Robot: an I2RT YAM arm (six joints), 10 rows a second.
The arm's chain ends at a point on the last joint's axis. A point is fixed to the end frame.
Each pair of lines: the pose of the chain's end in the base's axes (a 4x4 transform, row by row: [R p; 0 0 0 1], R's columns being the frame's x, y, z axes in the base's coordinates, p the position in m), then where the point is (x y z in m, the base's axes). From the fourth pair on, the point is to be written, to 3 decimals.
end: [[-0.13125 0.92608 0.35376 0.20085], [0.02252 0.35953 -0.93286 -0.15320], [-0.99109 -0.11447 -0.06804 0.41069], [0 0 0 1]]
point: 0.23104 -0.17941 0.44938
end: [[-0.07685 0.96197 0.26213 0.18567], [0.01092 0.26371 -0.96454 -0.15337], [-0.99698 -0.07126 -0.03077 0.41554], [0 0 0 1]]
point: 0.21105 -0.18147 0.45631
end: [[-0.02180 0.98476 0.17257 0.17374], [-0.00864 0.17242 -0.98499 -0.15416], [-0.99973 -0.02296 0.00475 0.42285], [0 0 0 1]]
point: 0.19417 -0.18337 0.46557
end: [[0.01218 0.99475 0.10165 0.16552], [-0.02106 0.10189 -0.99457 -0.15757], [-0.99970 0.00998 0.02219 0.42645], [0 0 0 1]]
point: 0.182 -0.188 0.470
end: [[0.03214 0.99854 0.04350 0.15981], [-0.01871 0.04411 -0.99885 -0.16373], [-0.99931 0.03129 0.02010 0.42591], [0 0 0 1]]
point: 0.174 -0.195 0.470
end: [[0.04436 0.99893 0.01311 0.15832], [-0.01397 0.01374 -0.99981 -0.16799], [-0.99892 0.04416 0.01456 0.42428], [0 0 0 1]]
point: 0.171 -0.200 0.468
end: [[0.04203 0.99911 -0.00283 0.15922], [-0.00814 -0.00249 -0.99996 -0.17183], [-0.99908 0.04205 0.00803 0.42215], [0 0 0 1]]
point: 0.171 -0.204 0.466
